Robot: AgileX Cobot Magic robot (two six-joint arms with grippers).
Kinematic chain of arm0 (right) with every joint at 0, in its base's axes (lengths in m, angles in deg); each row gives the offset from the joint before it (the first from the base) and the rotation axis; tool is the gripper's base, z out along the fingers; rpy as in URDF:
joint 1: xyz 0 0 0.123 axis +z
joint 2: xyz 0 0 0 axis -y
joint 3: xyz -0.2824 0 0.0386 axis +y
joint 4: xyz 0.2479 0 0.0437 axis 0.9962 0 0.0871
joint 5: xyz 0 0 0 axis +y
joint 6: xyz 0.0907 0 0.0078 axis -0.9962 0 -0.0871
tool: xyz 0 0 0 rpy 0 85 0
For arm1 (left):
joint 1: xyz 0 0 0.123 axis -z
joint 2: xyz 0 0 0 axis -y
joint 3: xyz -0.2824 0 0.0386 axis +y
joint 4: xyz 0.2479 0 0.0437 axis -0.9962 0 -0.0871
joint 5: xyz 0 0 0 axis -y
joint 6: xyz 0.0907 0 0.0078 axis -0.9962 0 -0.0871
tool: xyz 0 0 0 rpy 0 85 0
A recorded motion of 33 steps. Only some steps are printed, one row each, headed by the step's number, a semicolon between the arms.
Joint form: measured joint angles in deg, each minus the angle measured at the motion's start. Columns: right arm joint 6, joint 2, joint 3, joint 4, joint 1, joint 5; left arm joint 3, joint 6, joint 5, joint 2, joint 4, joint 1.
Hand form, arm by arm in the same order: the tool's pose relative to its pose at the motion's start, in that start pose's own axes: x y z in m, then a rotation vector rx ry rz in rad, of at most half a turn. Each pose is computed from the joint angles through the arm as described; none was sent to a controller.
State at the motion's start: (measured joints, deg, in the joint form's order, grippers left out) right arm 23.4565 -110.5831 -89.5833 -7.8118 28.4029 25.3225; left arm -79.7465 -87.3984 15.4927 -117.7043 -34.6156 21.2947
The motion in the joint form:
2: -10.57 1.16 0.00 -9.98 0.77 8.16; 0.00 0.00 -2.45 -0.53 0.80 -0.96
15: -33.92 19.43 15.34 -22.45 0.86 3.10; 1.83 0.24 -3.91 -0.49 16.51 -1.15
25: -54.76 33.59 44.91 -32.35 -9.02 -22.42; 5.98 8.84 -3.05 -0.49 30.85 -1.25
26: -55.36 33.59 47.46 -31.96 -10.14 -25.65; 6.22 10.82 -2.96 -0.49 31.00 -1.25
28: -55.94 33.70 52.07 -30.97 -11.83 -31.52; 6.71 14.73 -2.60 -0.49 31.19 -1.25
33: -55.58 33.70 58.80 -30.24 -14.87 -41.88; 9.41 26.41 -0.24 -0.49 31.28 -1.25
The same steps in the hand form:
2: 0.0077 -0.0010 -0.0095 0.0389 0.1383 0.0252; 0.0055 -0.0114 0.0010 0.0577 0.0145 -0.0209
15: 0.0215 -0.0070 -0.1002 0.1877 0.0020 0.2421; 0.0061 -0.0238 -0.0013 0.1082 0.0723 -0.2961
25: 0.1208 0.0133 -0.1248 0.1652 -0.1524 0.4774; -0.0018 -0.0451 -0.0062 0.1519 0.1333 -0.6936
26: 0.1309 0.0178 -0.1215 0.1447 -0.1605 0.5019; -0.0024 -0.0461 -0.0065 0.1524 0.1364 -0.7307
28: 0.1479 0.0275 -0.1175 0.1060 -0.1800 0.5427; -0.0037 -0.0480 -0.0071 0.1504 0.1424 -0.8022
33: 0.1713 0.0409 -0.1148 0.0544 -0.2346 0.5810; -0.0105 -0.0578 -0.0104 0.1432 0.1573 -1.0080

